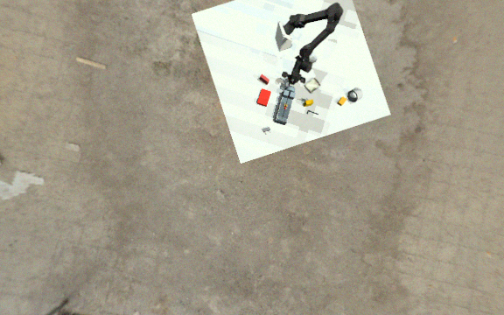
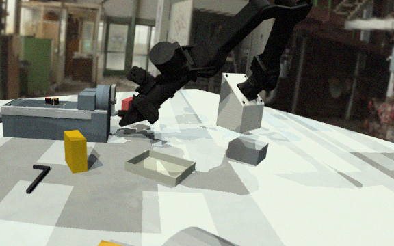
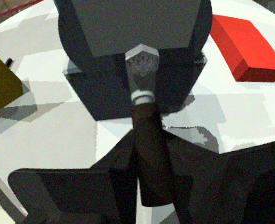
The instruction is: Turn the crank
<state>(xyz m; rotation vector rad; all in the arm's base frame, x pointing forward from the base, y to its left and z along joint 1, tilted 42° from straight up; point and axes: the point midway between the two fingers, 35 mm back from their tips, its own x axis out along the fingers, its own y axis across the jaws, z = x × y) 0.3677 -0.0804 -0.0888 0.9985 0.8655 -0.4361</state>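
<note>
Right now my gripper tip is 1 cm past the dark crank handle, 1 cm to the right of it and 3 cm below it. From my gripper tip the other things lie so: red pointer: 14 cm ahead, 12 cm to the right, 5 cm above; then shallow grey tray: 6 cm ahead, 19 cm to the left, 3 cm below; then yellow block: 17 cm ahead, 8 cm to the left.
</note>
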